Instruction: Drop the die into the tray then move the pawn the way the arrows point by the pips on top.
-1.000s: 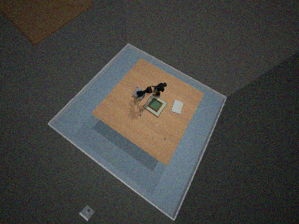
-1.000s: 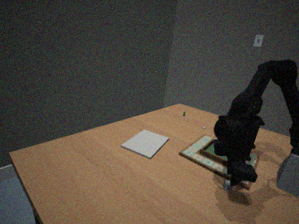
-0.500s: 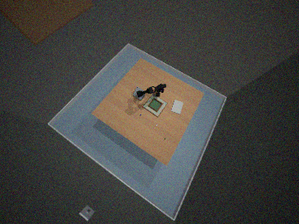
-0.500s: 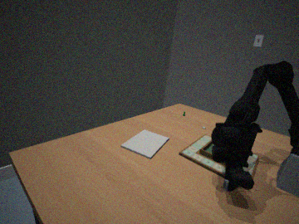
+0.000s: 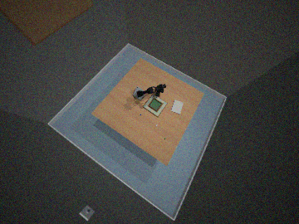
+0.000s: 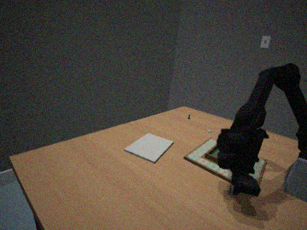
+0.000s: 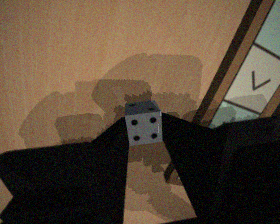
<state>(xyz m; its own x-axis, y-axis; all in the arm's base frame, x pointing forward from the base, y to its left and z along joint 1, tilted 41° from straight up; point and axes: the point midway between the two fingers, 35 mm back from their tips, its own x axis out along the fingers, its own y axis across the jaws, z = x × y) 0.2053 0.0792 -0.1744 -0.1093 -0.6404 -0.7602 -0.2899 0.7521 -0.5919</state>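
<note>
Now: the purple pawn 7 cm to the right of my gripper tip, 4 cm behind it and 2 cm above it. Also, from my gripper tip: green dice tray: 20 cm to the right, 6 cm ahead; white die: right at my gripper tip; white sheet: 38 cm ahead, 6 cm to the right, 1 cm below.
</note>
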